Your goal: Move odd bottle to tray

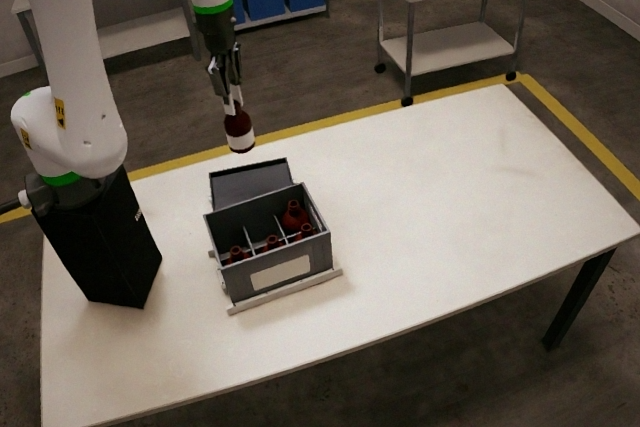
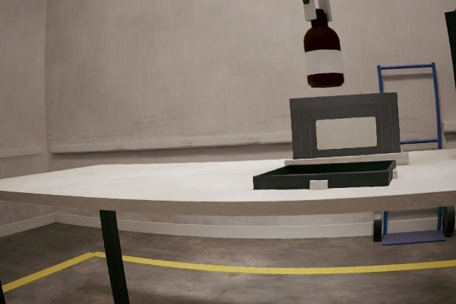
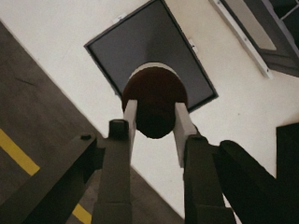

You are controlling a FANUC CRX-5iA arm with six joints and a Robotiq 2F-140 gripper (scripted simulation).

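Right now my hand is 90 mm above the bottle. Also, from my hand: crate (60 mm behind, 280 mm to the right, 260 mm below); dark tray (330 mm below).
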